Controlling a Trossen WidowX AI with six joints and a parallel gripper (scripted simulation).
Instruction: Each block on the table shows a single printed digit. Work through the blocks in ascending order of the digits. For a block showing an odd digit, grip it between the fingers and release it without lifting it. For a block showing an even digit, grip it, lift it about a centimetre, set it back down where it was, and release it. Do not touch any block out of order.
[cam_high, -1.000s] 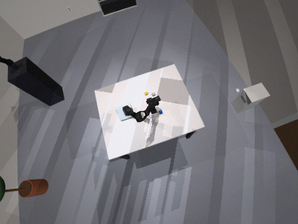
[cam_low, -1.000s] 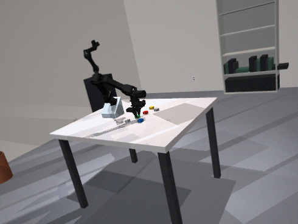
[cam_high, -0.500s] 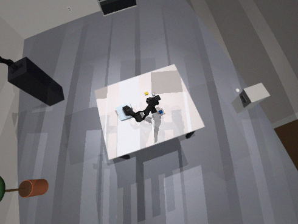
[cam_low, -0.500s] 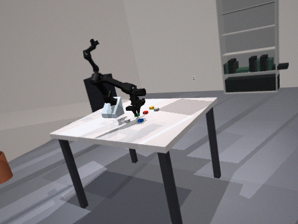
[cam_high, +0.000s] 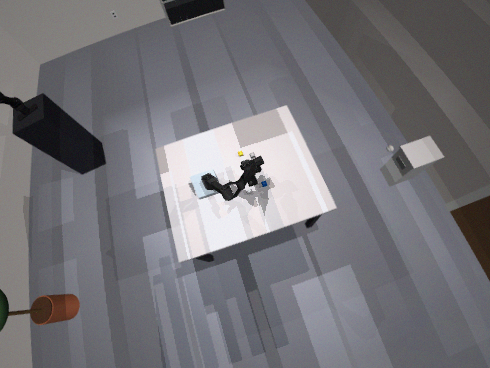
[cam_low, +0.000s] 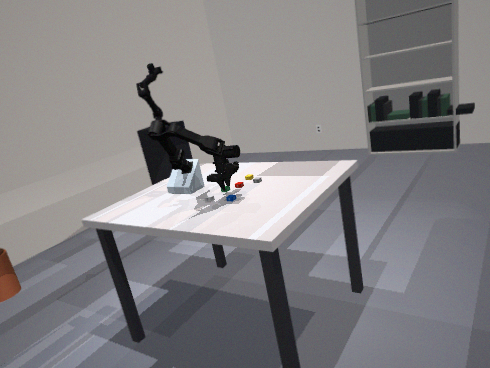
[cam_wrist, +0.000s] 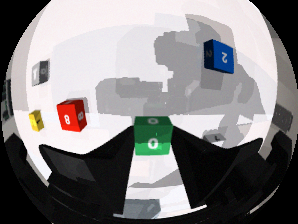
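Now: the green block 1 cm behind my gripper tip. The rest, counted from my gripper tip: blue block 7 cm ahead, 8 cm to the right, 1 cm below; then red block 2 cm ahead, 9 cm to the left, 1 cm below; then grey block 9 cm ahead, 16 cm to the left, 1 cm below.
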